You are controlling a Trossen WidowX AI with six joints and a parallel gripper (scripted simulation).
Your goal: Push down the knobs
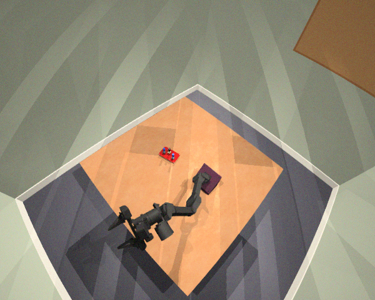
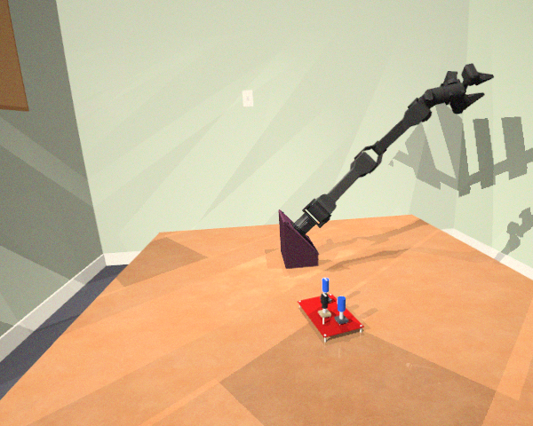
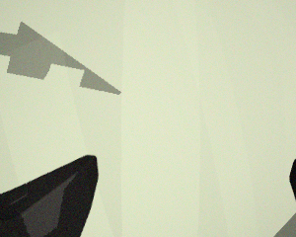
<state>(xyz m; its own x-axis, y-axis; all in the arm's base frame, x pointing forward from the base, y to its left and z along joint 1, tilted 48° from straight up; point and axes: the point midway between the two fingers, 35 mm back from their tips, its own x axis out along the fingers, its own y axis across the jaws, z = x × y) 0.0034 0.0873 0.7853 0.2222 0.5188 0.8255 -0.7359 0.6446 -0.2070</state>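
Now: gripper tip 670 mm to the left of the blue knob, 500 mm above it and 310 mm short of it. Round my gripper tip: black slotted knob: 690 mm to the right, 510 mm below, 370 mm ahead.
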